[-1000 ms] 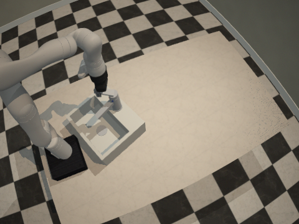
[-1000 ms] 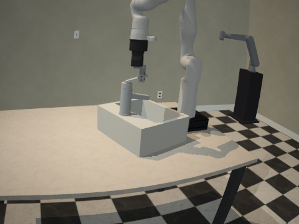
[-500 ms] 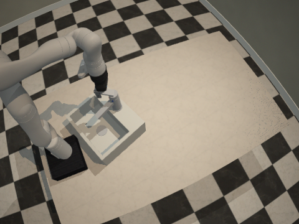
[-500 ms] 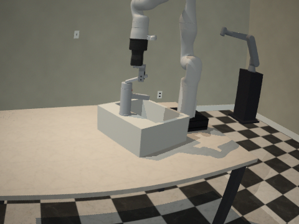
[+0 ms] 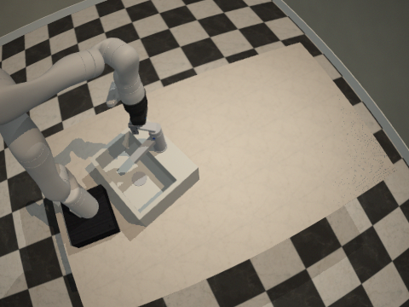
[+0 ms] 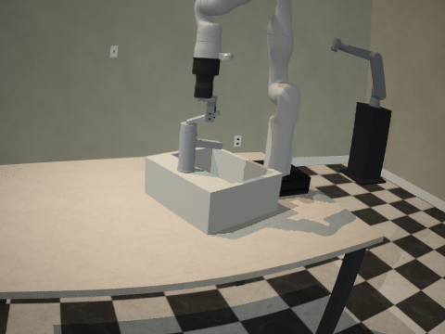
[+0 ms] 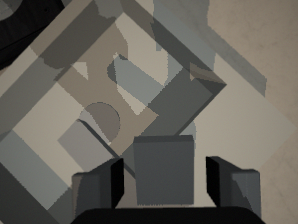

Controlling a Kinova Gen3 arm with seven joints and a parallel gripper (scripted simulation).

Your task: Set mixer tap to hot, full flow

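My gripper is now 2 cm short of the lever, 1 cm to the left of it and 1 cm above it. From my hand the other things lie so: white sink basin 5 cm behind, 7 cm to the right, 26 cm below.
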